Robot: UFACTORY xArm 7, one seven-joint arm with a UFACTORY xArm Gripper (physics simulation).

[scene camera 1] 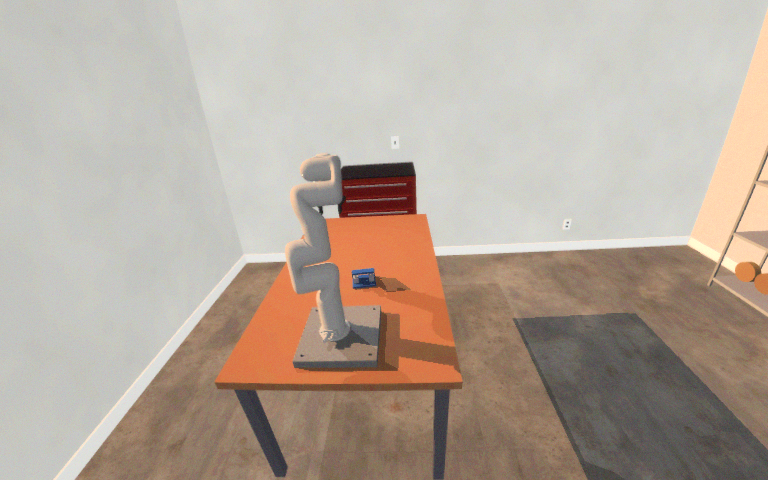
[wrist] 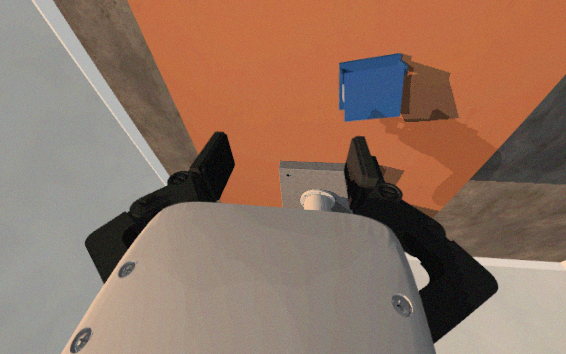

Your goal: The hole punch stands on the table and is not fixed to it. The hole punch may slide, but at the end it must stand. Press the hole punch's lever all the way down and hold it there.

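Seen in the pictures: gripper, fingertip midpoint: (scene camera 1: 331,213) (wrist: 287,150); arm's base at its link origin: (scene camera 1: 335,330) (wrist: 317,199).
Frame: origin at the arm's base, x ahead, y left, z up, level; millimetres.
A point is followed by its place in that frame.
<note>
The blue hole punch (scene camera 1: 363,278) {y -30, x 419, z -24 mm} (wrist: 374,90) {y -37, x 414, z 30 mm} stands upright on the orange table (scene camera 1: 385,237) {y -74, x 935, z -36 mm} (wrist: 260,65) {y 208, x 419, z -36 mm}, a little beyond the robot's base plate in the scene view. In the wrist view its broad blue top shows at the upper right, with its shadow to the right. My gripper (wrist: 287,150) {y 113, x 469, z 323 mm} is open and empty, high above the table and apart from the hole punch. The hole punch lies above and to the right of the fingers in the wrist view. In the scene view the gripper is mostly hidden behind the arm. How far the lever is raised is hard to tell.
The robot's grey base plate (scene camera 1: 339,353) {y -52, x -121, z -2 mm} (wrist: 310,166) {y 50, x 148, z -14 mm} is on the near part of the table. A red drawer cabinet (scene camera 1: 376,191) stands past the table's far edge. A dark mat (scene camera 1: 623,373) lies on the floor at the right, and a shelf unit stands at the far right.
</note>
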